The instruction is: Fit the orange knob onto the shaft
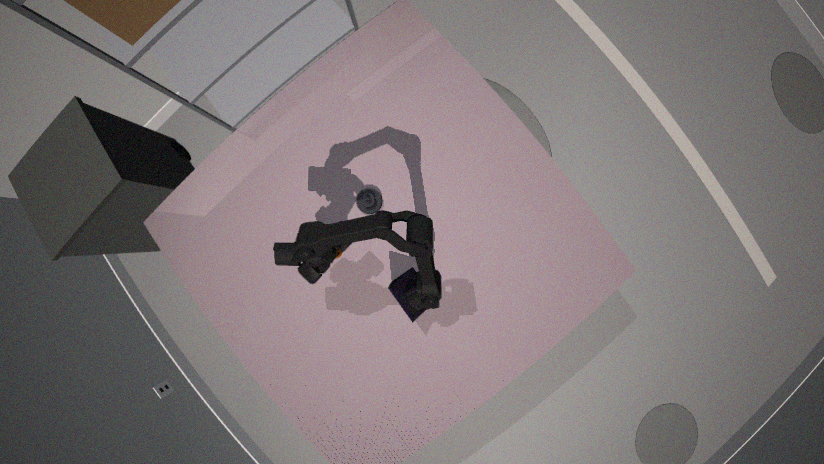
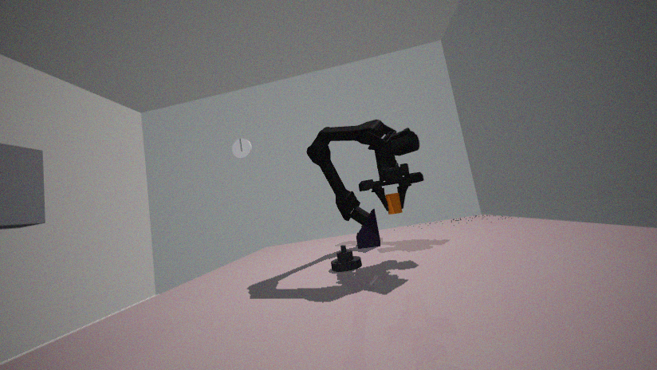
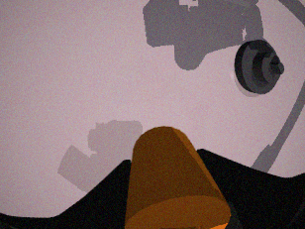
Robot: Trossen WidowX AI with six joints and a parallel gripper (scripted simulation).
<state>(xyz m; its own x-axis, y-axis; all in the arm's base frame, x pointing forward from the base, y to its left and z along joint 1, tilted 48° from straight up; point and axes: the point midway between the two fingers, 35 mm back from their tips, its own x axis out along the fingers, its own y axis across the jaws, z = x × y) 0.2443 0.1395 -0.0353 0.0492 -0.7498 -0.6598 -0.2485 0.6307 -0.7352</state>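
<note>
Right now my gripper tip is 160 mm to the left of the round pedestal, 100 mm above it and 90 mm short of it. From my gripper tip the other things lie so: orange knob: 20 mm above.
</note>
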